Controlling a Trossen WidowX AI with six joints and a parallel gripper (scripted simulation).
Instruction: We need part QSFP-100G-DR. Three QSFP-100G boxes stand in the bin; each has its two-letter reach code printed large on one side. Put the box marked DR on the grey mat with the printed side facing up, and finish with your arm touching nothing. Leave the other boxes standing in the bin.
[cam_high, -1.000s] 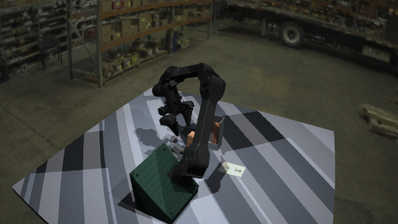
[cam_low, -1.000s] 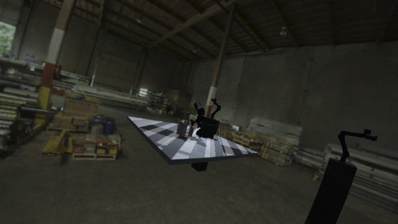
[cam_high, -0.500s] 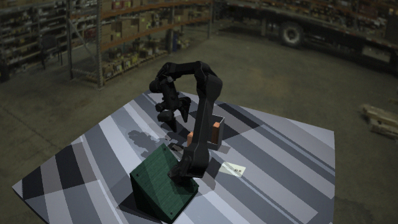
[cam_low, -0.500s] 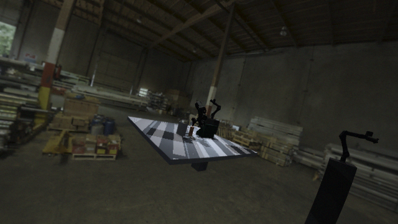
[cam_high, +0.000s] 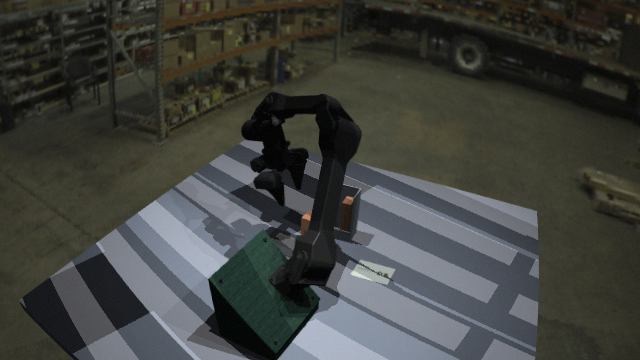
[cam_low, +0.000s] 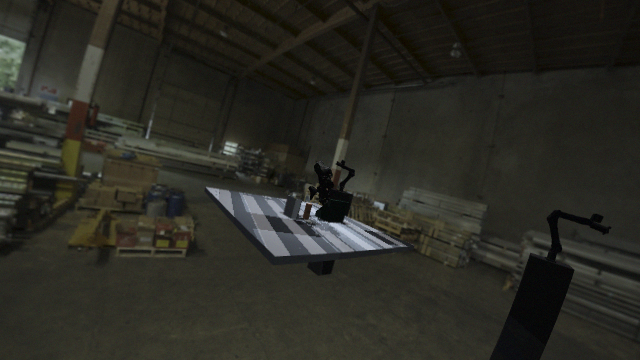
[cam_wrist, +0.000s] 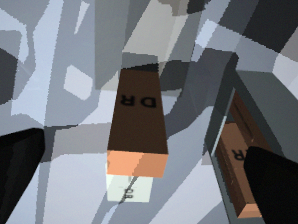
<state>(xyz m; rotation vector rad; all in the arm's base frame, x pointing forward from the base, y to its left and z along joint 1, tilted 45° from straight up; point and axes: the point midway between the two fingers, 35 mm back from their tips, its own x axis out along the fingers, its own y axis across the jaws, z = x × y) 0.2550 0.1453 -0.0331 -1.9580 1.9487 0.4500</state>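
My gripper tip is 16 cm above the grey mat. Round my gripper tip: white card: 1 cm behind, 25 cm to the right, 16 cm below.
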